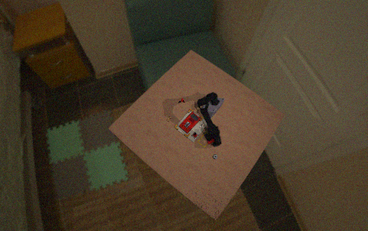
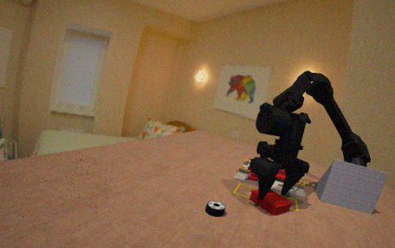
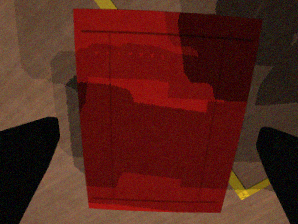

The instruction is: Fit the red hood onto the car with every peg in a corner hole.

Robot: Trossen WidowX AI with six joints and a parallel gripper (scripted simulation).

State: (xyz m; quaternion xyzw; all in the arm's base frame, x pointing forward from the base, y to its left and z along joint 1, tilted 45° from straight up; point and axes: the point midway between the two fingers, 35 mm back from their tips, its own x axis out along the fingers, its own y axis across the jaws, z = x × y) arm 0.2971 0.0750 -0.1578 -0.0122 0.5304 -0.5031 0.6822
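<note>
Right now the red hood is 10 mm below my gripper tip. The rest, counted from my gripper tip: black wheel 120 mm to the left, 120 mm ahead, 20 mm below.
</note>
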